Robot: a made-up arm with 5 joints.
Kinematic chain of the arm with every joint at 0, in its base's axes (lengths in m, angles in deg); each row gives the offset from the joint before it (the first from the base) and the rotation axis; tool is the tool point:
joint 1: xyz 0 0 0.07 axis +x
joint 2: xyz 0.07 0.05 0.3 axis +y
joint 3: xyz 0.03 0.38 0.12 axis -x
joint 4: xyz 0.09 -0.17 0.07 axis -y
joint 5: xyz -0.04 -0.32 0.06 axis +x
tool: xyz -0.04 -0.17 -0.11
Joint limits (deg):
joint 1: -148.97..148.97
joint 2: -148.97..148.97
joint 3: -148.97..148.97
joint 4: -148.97..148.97
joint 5: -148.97..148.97
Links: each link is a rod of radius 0.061 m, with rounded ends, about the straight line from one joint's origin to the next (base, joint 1, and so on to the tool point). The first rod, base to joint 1, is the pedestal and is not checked.
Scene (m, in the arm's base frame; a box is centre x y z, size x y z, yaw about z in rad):
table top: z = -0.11
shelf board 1: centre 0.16 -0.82 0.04 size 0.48 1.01 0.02 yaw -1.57
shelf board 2: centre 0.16 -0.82 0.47 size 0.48 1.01 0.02 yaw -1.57
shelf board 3: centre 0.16 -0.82 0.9 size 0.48 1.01 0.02 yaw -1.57
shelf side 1: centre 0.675 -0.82 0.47 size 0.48 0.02 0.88 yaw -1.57
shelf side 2: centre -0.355 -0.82 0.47 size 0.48 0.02 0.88 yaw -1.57
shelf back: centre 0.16 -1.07 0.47 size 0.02 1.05 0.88 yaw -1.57
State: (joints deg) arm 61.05 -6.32 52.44 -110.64 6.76
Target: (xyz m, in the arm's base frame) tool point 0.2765 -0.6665 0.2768
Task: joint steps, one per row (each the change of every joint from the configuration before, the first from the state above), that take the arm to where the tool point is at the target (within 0.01 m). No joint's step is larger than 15 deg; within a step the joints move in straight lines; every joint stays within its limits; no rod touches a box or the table.
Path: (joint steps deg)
1: -13.33 0.59 -12.50 2.64 4.71
2: -13.32 0.59 -12.51 2.63 4.70
3: -13.33 0.59 -12.50 2.64 4.71
4: -0.48 14.89 -8.44 -7.31 -10.22
5: -0.48 14.88 -8.43 -7.30 -10.23
6: -0.48 14.89 -8.43 -7.31 -10.22
7: 12.78 -8.19 7.40 4.13 3.94
8: 12.78 -8.19 7.41 4.12 3.94
9: 12.78 -8.19 7.40 4.12 3.94

